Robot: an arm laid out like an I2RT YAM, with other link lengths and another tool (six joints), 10 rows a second.
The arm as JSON. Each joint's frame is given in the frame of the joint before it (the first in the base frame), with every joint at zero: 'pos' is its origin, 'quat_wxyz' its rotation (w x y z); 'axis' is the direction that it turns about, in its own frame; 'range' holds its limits. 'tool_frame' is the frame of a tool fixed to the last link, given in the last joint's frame.
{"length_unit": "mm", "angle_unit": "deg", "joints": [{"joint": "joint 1", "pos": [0.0, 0.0, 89.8], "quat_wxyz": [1.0, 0.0, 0.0, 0.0], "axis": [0.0, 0.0, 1.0], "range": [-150.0, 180.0]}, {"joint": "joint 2", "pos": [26.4, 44.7, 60.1], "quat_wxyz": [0.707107, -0.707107, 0.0, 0.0], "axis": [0.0, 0.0, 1.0], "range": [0.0, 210.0]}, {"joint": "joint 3", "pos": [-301.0, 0.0, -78.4], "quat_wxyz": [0.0, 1.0, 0.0, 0.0], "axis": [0.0, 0.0, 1.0], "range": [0.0, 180.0]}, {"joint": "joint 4", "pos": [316.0, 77.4, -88.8], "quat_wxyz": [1.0, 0.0, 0.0, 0.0], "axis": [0.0, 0.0, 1.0], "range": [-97.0, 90.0]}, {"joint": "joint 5", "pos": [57.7, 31.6, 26.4], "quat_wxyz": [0.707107, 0.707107, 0.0, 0.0], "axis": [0.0, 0.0, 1.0], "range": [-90.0, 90.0]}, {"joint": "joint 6", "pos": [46.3, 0.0, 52.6], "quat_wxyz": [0.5, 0.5, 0.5, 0.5], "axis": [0.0, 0.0, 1.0], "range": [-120.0, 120.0]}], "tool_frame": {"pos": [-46.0, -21.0, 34.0], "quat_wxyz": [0.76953, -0.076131, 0.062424, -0.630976]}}
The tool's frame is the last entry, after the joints.
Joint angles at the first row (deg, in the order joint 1, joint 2, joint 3, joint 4, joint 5, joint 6):
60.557 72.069 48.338 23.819 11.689 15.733
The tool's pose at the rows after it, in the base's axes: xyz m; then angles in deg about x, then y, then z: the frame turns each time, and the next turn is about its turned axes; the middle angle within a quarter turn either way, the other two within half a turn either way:
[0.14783, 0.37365, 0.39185, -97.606, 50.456, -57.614]
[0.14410, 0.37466, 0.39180, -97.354, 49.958, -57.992]
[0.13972, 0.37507, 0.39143, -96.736, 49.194, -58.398]
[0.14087, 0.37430, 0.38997, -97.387, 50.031, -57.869]
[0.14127, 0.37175, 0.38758, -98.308, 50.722, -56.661]
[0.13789, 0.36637, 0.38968, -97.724, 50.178, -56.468]
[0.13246, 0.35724, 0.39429, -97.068, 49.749, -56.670]
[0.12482, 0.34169, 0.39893, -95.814, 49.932, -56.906]
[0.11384, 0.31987, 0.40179, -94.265, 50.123, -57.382]
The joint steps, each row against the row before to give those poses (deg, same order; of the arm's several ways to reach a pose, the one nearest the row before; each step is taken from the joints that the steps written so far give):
0.703 0.089 0.002 0.263 0.176 -0.176
0.527 -0.086 -0.088 0.087 0.001 -0.176
0.528 -0.176 -0.349 0.525 -0.263 -0.001
-0.001 -0.089 -0.179 -0.259 0.873 0.089
0.000 -0.438 -0.610 -0.265 0.791 0.610
0.000 -1.315 -0.793 -0.085 -0.520 0.531
0.000 -2.370 -0.964 -0.966 -0.440 0.176
0.000 -3.853 -2.020 -0.878 0.172 0.351
0.001 -5.529 -3.074 -1.314 0.174 0.265

